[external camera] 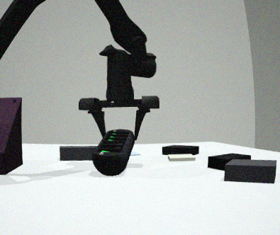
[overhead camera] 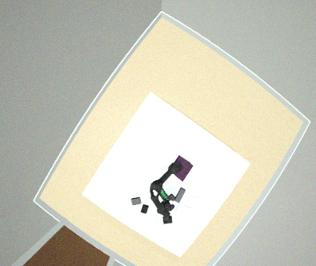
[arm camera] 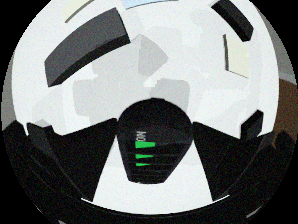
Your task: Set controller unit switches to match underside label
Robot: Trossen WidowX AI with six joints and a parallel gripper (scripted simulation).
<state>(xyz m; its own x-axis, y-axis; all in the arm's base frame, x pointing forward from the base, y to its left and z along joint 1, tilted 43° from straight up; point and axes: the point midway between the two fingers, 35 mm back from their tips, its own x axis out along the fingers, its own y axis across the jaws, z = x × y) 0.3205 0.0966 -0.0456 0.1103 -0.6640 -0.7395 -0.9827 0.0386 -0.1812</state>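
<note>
The grey block is 110 mm to the left of my gripper tip, 100 mm behind it and 40 mm below it. Also, from my gripper tip: black block: 250 mm ahead, 80 mm to the right, 50 mm below; then cream plate: 170 mm ahead, 80 mm to the left, 60 mm below; then light blue piece: 240 mm to the left, 60 mm below.
</note>
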